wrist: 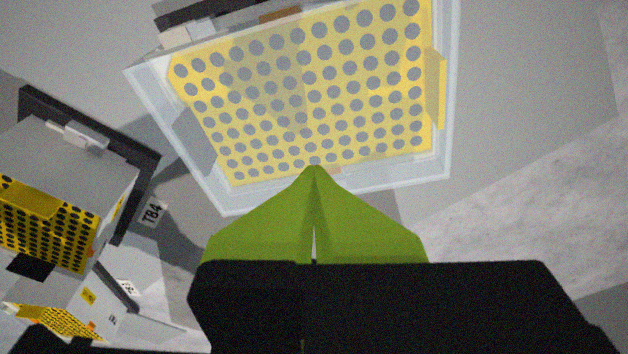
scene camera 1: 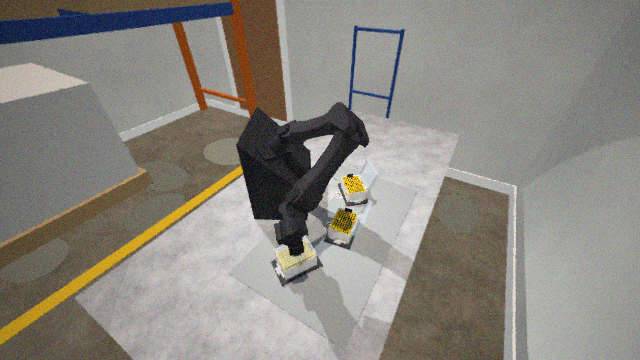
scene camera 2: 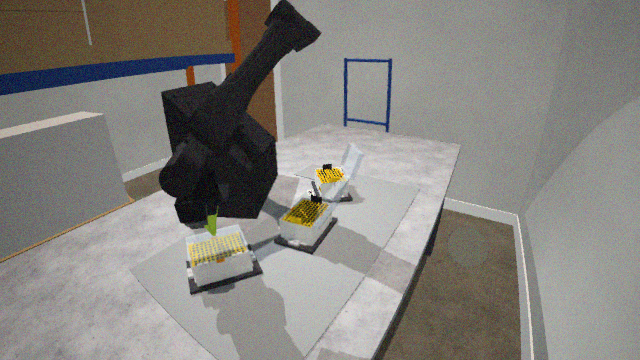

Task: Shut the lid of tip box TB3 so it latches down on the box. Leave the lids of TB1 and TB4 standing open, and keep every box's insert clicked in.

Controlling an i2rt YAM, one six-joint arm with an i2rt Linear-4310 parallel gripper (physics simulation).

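Frame: origin at the arm's base, x right, y down, z ahead, level; metres.
Seen in the pictures: gripper, fingertip midpoint: [wrist: 314,176] [scene camera 2: 214,234]; arm's base, link origin: [scene camera 1: 273,149].
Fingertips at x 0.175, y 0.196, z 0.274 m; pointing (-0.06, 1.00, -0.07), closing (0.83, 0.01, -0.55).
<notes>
Offsets run from my fingertips to a thing's top centre. "spot": to the spot under its first point. Level surfaces: height alone.
The front box, TB3 by elimination @[dx +0.007, dy +0.000, dz +0.012 m] [scene camera 1: 300,270] [scene camera 2: 225,270], stands on its dark base. Its clear lid [scene camera 2: 241,234] [wrist: 452,100] lies over the yellow insert, which shows through it. Whether it is latched cannot be told. My gripper [scene camera 2: 214,233] [wrist: 314,176] is shut and empty, its green tips by the lid's arm-side edge; contact cannot be told. In scene camera 1 the arm hides the tips. TB4 @[dx -0.217, dy +0.011, dz +0.044 m] [scene camera 1: 340,234] [scene camera 2: 300,235] [wrist: 75,160] and the farther box, apparently TB1 @[spot: dx -0.391, dy +0.041, dz -0.002 m] [scene camera 1: 356,196] [scene camera 2: 327,188], stand with clear lids open and yellow inserts seated.
The boxes stand on a light grey mat @[dy +0.077 m] [scene camera 1: 350,300] [scene camera 2: 280,320] on the marbled table top @[dy +0.080 m] [scene camera 1: 165,310] [scene camera 2: 60,280]. The arm's black base stands behind TB3. TB1's raised lid @[spot: dx -0.495, dy -0.030, dz -0.011 m] [scene camera 1: 369,172] [scene camera 2: 352,159] stands up at the back. The table's right edge lies beyond the mat.
</notes>
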